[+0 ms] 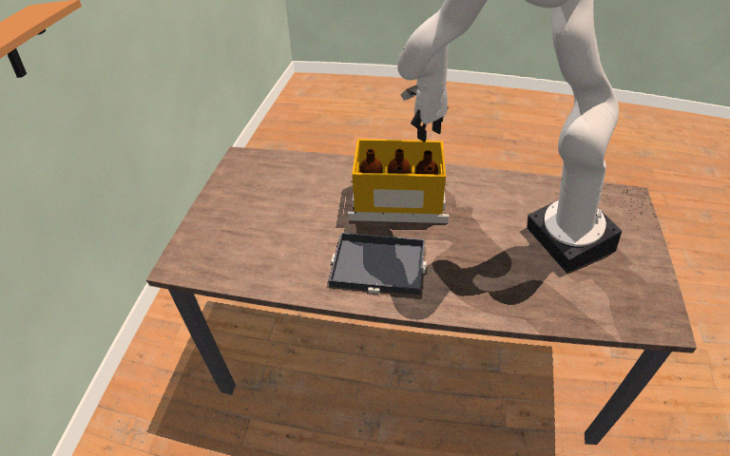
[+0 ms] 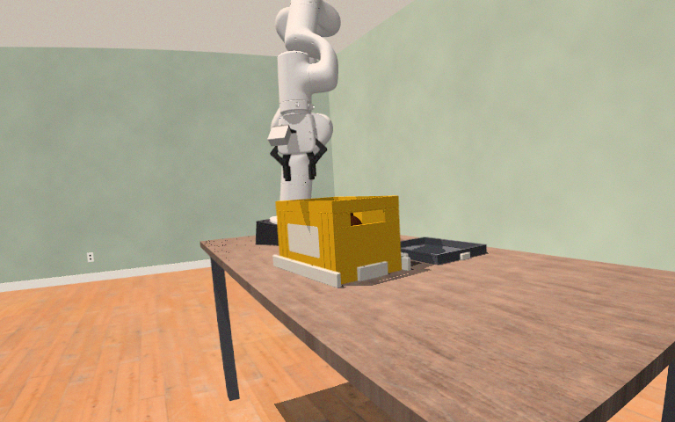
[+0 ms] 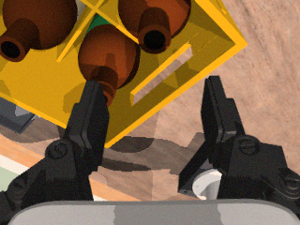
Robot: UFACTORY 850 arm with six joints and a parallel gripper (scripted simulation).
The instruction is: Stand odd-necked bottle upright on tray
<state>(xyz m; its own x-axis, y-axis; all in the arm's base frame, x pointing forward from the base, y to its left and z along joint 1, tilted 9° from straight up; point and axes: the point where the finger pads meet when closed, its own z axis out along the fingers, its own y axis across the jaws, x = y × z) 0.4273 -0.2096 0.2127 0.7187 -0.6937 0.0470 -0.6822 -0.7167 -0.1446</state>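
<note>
The yellow crate is 9 cm ahead of my hand, 4 cm to the left of it and 16 cm below it. Round my hand: dark tray: 13 cm ahead, 33 cm to the left, 23 cm below.
</note>
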